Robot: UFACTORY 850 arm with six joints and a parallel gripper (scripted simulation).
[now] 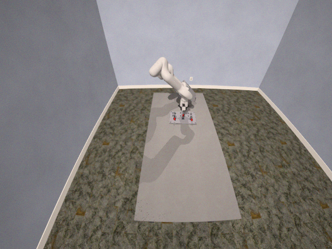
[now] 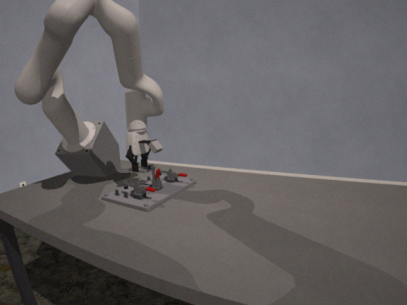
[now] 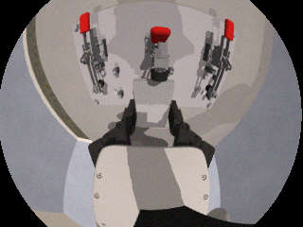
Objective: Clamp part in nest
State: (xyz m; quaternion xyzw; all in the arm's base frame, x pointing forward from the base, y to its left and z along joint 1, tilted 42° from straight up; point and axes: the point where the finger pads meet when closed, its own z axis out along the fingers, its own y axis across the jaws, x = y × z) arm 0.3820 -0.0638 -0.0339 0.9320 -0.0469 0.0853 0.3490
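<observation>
My hand is 20 mm above the part. From my hand the other things lie so: fixture plate: 60 mm ahead, 10 mm to the right, 100 mm below.
</observation>
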